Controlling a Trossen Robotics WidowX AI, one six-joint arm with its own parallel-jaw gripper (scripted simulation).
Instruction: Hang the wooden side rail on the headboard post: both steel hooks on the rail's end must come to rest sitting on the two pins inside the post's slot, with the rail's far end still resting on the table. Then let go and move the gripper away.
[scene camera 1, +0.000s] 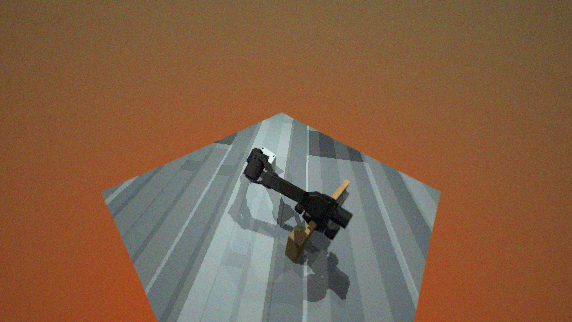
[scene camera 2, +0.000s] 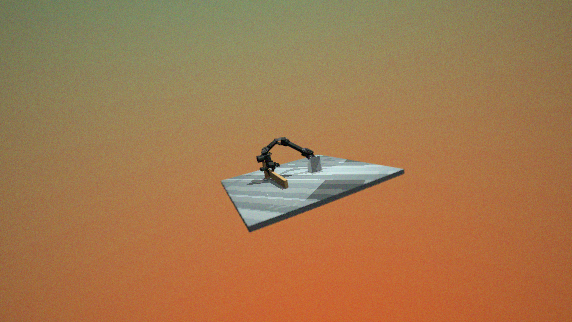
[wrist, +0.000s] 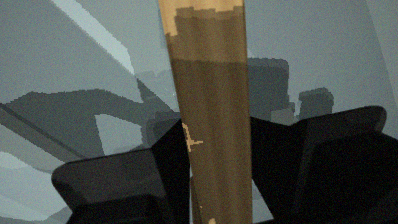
Observation:
I see my gripper (wrist: 205, 120) and a wooden side rail (wrist: 208, 53).

